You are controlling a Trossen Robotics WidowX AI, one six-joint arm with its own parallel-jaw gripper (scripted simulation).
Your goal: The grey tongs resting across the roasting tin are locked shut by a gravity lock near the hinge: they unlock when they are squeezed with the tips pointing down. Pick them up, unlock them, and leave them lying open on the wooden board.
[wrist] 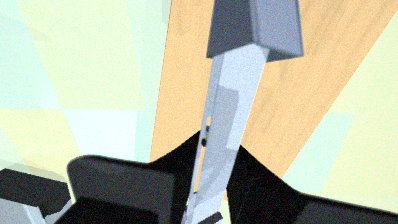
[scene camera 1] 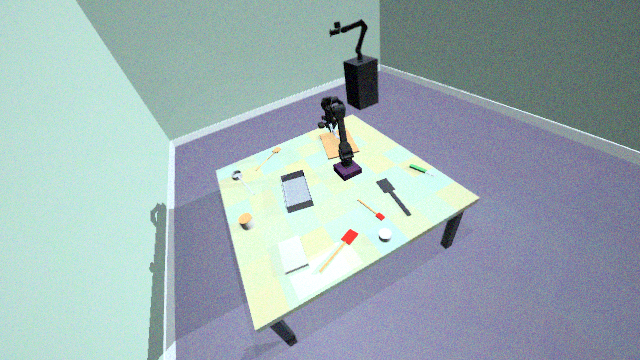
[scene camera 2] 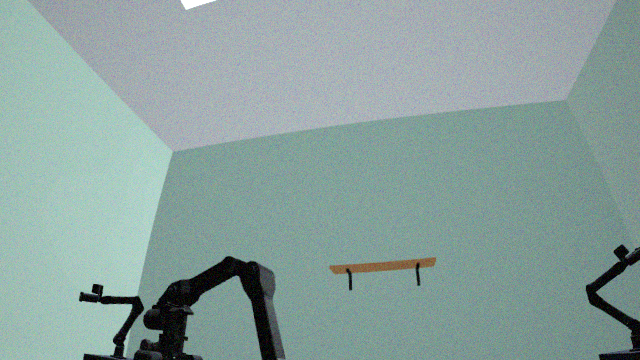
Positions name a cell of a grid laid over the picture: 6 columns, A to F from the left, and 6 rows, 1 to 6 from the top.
Labels:
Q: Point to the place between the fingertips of my gripper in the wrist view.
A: D4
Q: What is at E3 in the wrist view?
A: A wooden board.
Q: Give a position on a grey roasting tin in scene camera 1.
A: C4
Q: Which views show the white block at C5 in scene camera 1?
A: Scene camera 1 only.

